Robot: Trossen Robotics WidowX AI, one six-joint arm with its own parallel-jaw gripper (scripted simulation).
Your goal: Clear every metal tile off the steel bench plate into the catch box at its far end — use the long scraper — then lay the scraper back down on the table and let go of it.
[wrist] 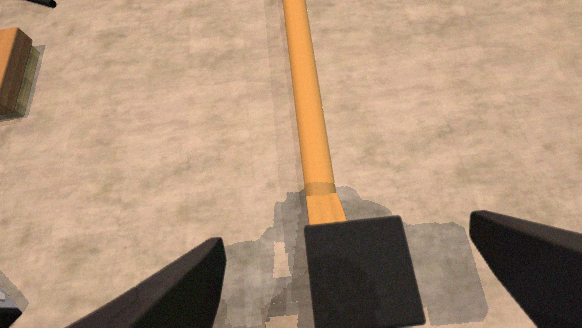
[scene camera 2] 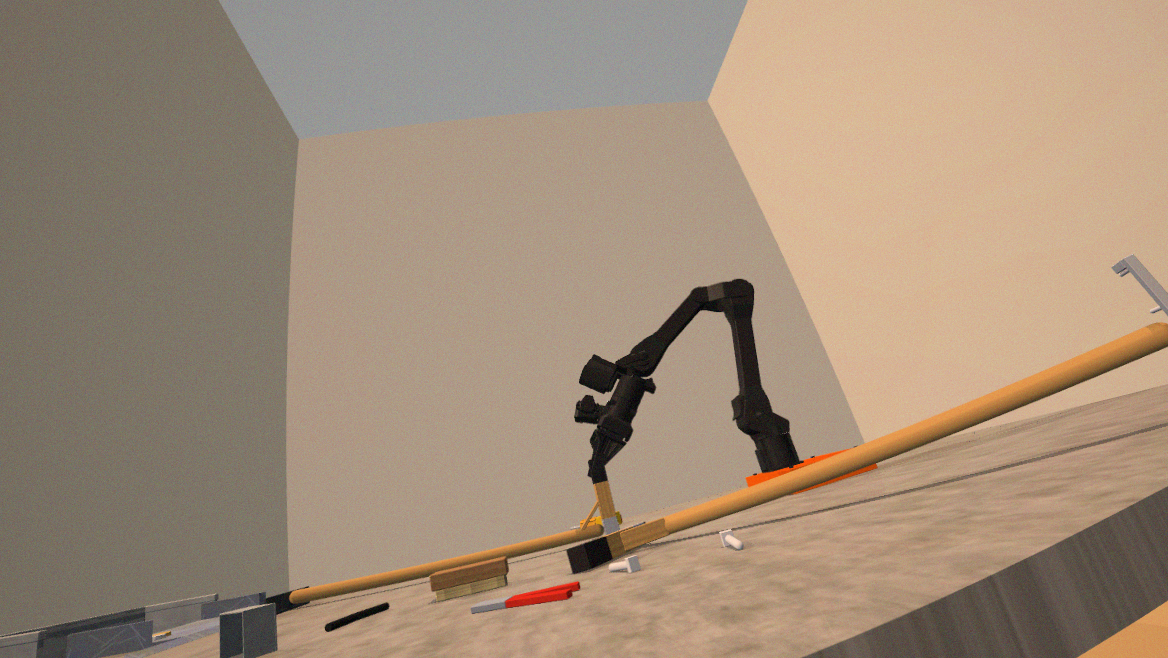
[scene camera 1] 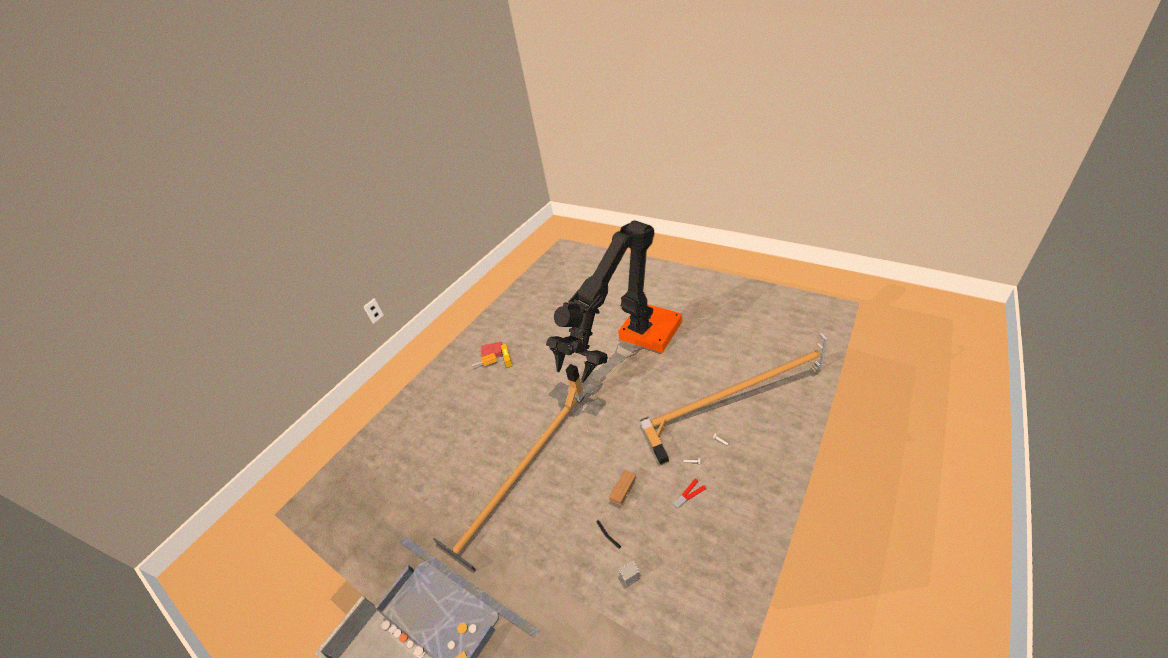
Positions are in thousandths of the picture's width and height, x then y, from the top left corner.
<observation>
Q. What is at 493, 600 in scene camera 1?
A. A long scraper.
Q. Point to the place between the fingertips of my gripper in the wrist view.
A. At 592, 721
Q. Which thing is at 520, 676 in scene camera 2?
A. My gripper.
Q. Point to a wooden block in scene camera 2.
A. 409, 878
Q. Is my gripper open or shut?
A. Open.
</observation>
